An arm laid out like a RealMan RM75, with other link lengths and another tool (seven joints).
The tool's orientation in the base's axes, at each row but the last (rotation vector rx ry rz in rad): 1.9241 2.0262 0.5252; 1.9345 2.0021 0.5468; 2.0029 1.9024 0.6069; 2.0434 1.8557 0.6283
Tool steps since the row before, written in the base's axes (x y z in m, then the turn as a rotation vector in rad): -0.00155 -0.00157 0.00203 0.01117 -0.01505 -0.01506; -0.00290 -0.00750 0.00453 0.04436 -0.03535 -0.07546; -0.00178 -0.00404 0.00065 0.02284 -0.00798 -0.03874; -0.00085 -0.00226 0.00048 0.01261 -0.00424 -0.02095
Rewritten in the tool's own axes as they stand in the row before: -0.00140 -0.00051 -0.00260 -0.01621 0.00249 0.01758; -0.00715 -0.00057 -0.00581 -0.04072 0.00300 0.08512; -0.00401 -0.00094 -0.00171 -0.01078 0.00090 0.04438; -0.00224 -0.00023 -0.00099 -0.00574 0.00070 0.02413
